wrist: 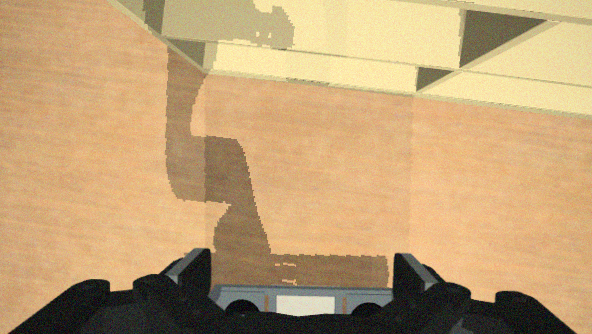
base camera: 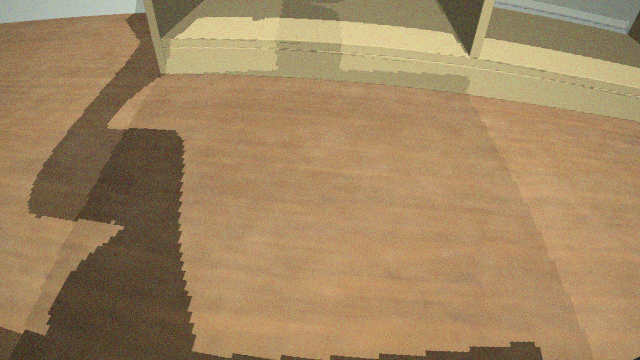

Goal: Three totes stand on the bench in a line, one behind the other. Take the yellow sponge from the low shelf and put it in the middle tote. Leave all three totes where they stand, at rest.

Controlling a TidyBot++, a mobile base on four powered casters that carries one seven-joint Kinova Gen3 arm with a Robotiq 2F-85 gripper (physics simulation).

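Places are measured from the arm's base along level axes (x ahead, y left, z up), in metres.
Pixels of known places: gripper, fingertip midpoint: (wrist: 301, 270).
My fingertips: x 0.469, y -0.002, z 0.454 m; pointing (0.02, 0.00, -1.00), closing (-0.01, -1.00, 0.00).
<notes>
Behind a point stands the place of what it marks.
The low shelf (base camera: 215, 61) {x 0.736, y 0.180, z -0.366 m} (wrist: 350, 75) {x 0.727, y -0.115, z -0.318 m} is pale wood with open compartments. Its lower front runs across the top of the base camera view, and the wrist view looks down on its front from above. My gripper (wrist: 301, 270) {x 0.469, y -0.002, z 0.454 m} is open, its two black fingers wide apart at the bottom of the wrist view, with nothing between them. It is short of the shelf front, over the floor. The yellow sponge, the three totes and the bench do not show in either view.
The wood floor (base camera: 350, 200) {x 0.410, y -0.057, z -0.396 m} (wrist: 325, 175) {x 0.451, y -0.055, z -0.396 m} lies in front of the shelf, with dark shadows of the arm and base across it. My grey-blue base (wrist: 250, 294) {x 0.135, y 0.149, z -0.281 m} shows below the fingers. A pale wall (base camera: 65, 7) {x 1.205, y 0.814, z -0.361 m} shows left of the shelf.
</notes>
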